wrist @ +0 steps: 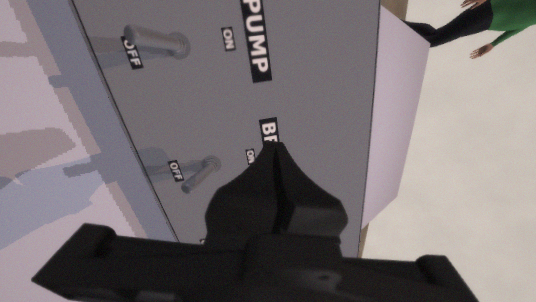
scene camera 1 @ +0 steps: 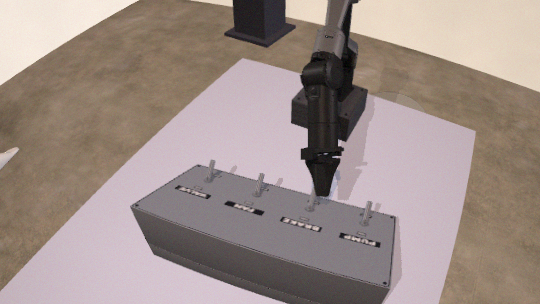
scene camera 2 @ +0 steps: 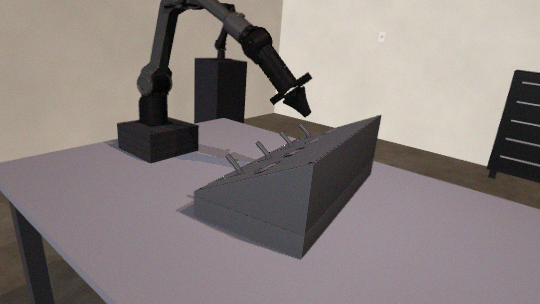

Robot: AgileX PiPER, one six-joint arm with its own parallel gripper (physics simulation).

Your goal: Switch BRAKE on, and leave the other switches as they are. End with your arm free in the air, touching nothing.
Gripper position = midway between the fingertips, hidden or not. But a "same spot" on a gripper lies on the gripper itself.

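My gripper is visible in scene camera 2 (308,115), and the wrist view and scene camera 1 show it as well. On my gripper, (wrist: 273,195) and (scene camera 1: 336,162) are the same spot.
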